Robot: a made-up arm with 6 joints. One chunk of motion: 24 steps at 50 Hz.
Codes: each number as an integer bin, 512 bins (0 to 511) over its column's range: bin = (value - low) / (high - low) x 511, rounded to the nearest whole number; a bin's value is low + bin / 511 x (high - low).
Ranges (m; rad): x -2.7..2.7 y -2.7..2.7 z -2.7..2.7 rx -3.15..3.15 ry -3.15..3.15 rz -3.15..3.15
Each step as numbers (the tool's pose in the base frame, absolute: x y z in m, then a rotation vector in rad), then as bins.
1 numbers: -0.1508 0.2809 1.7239 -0.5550 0.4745 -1.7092
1 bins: 241 282 419 210 294 117
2 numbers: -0.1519 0.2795 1.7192 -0.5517 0.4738 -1.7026
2 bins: 241 282 418 211 294 117
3 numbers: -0.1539 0.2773 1.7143 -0.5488 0.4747 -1.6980
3 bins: 241 282 418 211 294 118
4 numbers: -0.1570 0.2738 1.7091 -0.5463 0.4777 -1.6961
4 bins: 241 281 417 211 294 118
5 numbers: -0.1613 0.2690 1.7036 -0.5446 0.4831 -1.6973
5 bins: 240 281 417 211 295 118
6 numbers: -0.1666 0.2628 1.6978 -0.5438 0.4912 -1.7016
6 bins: 240 280 416 211 295 117
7 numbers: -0.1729 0.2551 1.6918 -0.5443 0.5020 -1.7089
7 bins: 239 280 416 211 296 117
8 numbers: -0.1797 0.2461 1.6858 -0.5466 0.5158 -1.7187
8 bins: 238 279 415 211 297 116
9 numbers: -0.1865 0.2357 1.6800 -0.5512 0.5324 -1.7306
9 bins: 238 278 414 211 299 115
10 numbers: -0.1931 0.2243 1.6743 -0.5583 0.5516 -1.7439
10 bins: 237 277 414 210 300 114
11 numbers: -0.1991 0.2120 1.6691 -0.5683 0.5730 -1.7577
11 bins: 237 276 413 209 302 113
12 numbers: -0.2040 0.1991 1.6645 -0.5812 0.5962 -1.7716
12 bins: 236 274 413 208 304 112
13 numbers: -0.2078 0.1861 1.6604 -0.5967 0.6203 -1.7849
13 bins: 236 273 413 207 306 111
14 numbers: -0.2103 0.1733 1.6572 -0.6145 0.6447 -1.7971
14 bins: 236 272 412 206 308 110
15 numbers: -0.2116 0.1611 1.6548 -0.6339 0.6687 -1.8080
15 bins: 235 271 412 204 310 109
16 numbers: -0.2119 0.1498 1.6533 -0.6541 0.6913 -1.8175
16 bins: 235 270 412 202 312 108
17 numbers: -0.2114 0.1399 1.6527 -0.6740 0.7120 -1.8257
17 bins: 235 269 412 201 313 107
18 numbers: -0.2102 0.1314 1.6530 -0.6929 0.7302 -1.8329
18 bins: 236 268 412 199 315 107
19 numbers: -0.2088 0.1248 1.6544 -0.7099 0.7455 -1.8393
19 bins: 236 267 412 198 316 106
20 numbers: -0.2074 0.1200 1.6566 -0.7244 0.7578 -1.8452
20 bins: 236 267 412 197 317 106
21 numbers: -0.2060 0.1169 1.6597 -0.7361 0.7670 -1.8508
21 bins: 236 267 413 196 318 105
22 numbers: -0.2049 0.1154 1.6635 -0.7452 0.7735 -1.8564
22 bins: 236 266 413 195 318 105
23 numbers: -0.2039 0.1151 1.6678 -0.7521 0.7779 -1.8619
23 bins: 236 266 413 194 319 104
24 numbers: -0.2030 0.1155 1.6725 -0.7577 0.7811 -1.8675
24 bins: 236 266 414 194 319 104
